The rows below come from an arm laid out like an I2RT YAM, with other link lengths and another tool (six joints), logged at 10 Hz.
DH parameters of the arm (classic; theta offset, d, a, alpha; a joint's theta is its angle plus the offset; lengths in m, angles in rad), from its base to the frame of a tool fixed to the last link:
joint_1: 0 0.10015 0.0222 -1.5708
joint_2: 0 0 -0.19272 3.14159
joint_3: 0.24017 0 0.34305 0
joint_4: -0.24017 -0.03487 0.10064 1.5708
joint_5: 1.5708 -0.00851 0 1.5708
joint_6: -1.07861 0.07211 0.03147 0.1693
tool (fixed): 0 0.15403 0 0
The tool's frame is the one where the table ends.
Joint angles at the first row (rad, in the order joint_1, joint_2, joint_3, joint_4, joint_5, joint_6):
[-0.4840, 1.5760, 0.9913, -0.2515, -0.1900, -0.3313]
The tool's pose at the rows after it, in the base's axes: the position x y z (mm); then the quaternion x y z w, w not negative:
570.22 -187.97 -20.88 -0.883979 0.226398 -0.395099 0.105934
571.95 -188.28 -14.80 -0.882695 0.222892 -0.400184 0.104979
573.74 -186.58 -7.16 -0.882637 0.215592 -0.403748 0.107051
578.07 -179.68 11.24 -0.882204 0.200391 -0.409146 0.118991
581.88 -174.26 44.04 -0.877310 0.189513 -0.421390 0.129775
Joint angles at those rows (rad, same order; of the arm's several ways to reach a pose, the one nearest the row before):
[-0.4832, 1.5614, 0.9881, -0.2471, -0.1951, -0.3318]
[-0.4832, 1.5533, 0.9898, -0.2454, -0.1970, -0.3353]
[-0.4836, 1.5438, 0.9969, -0.2544, -0.2074, -0.3452]
[-0.4832, 1.5259, 1.0230, -0.2887, -0.2419, -0.3604]
[-0.4833, 1.4846, 1.0570, -0.3387, -0.2730, -0.3620]

